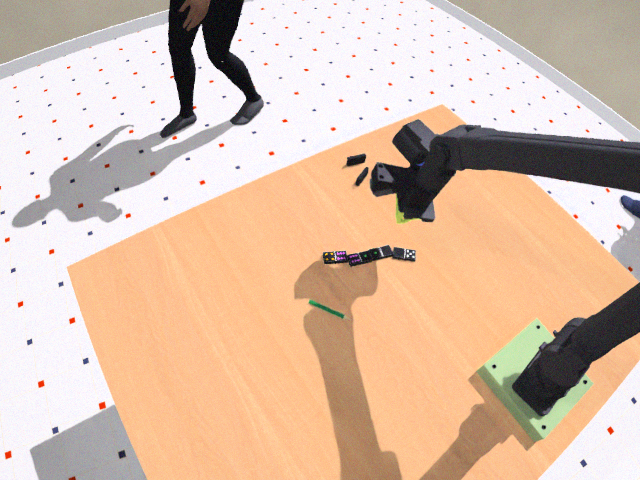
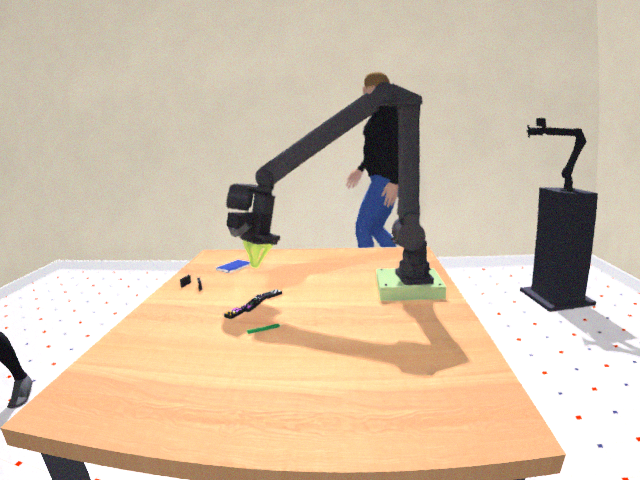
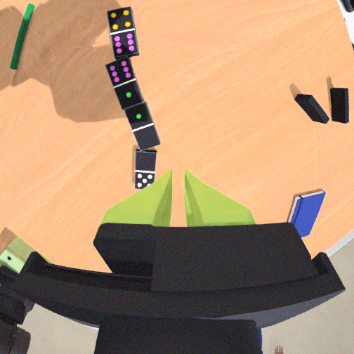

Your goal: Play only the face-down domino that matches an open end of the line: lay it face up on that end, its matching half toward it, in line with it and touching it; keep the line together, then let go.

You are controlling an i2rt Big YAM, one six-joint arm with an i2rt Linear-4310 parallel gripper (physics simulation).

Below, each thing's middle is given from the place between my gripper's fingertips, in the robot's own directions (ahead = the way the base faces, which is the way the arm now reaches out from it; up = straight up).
Now: the blue book (image 3: 304, 209) 100 mm ahead of my hand, 280 mm to the right of it and 80 mm below it.
